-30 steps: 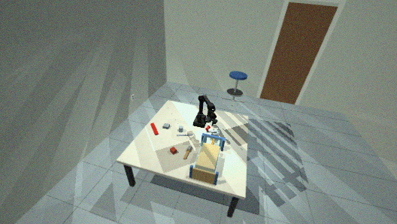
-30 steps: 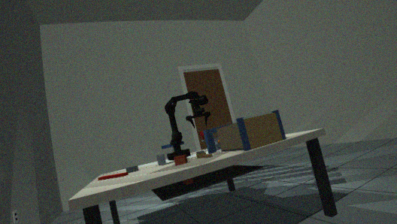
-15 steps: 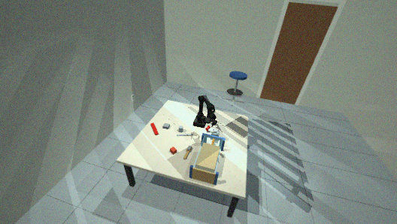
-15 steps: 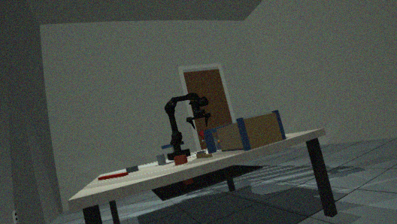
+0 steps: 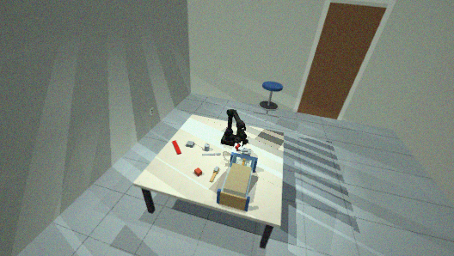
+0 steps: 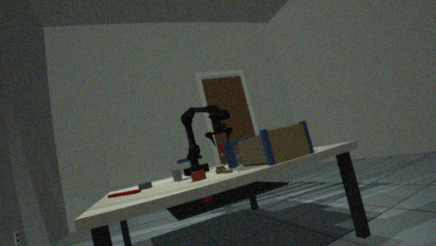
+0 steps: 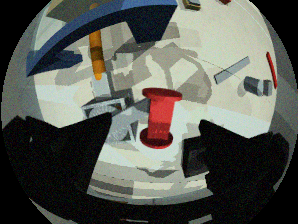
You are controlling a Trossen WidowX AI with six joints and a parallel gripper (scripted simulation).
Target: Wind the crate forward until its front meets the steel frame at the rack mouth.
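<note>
The red knob lies 3 cm below my gripper tip. Round my gripper tip: winch: 4 cm behind, 9 cm to the left, 13 cm below; winch handle: 1 cm behind, 3 cm to the left, 6 cm below; blue frame: 13 cm ahead, 8 cm to the left, 6 cm below.
</note>
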